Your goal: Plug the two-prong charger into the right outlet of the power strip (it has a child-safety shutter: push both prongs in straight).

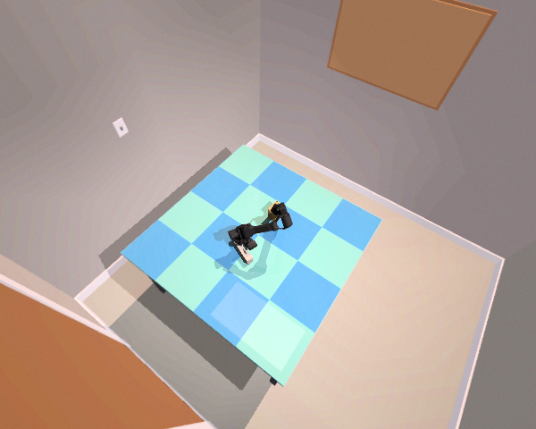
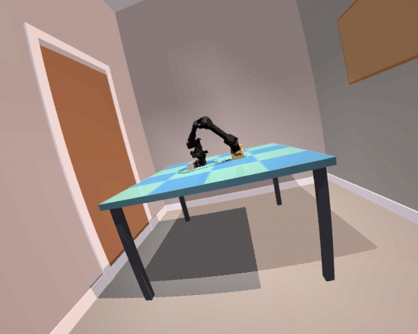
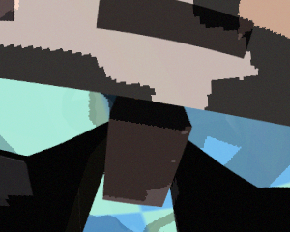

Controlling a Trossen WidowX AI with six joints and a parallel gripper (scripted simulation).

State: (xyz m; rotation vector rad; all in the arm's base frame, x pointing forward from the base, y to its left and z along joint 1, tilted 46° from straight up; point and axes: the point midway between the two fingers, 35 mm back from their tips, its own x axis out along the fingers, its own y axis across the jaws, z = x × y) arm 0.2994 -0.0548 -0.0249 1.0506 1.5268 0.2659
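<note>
The two-prong charger lies 20 mm ahead of my gripper tip, 10 mm to the right of it and 10 mm above it.
</note>
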